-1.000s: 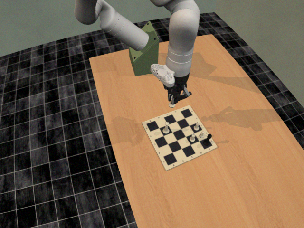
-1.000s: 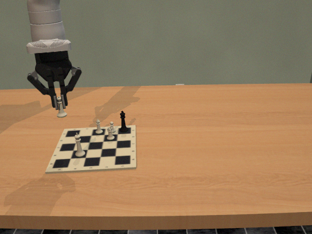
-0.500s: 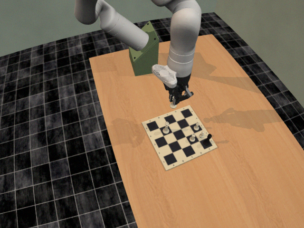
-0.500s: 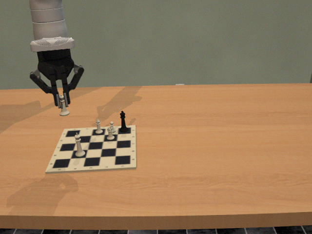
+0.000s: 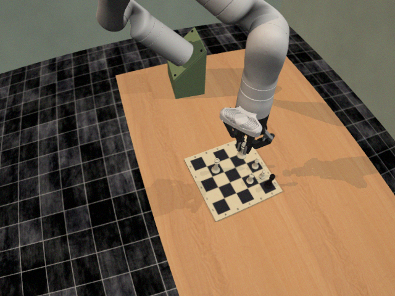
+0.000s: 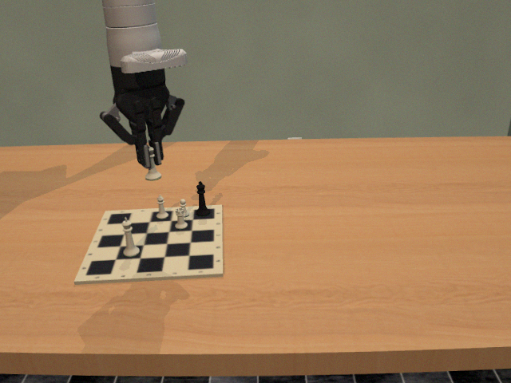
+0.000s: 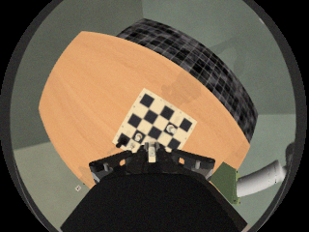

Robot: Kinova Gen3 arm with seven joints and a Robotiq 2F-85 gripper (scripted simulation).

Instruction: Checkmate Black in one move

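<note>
Now: the black king 120 mm below my hand, 90 mm to the left of it and 50 mm ahead of it. From my hand the other things lie so: chessboard 150 mm below, 10 mm to the right; then white chess piece 10 mm below; then tall white piece 120 mm below, 50 mm to the right, 30 mm behind.
</note>
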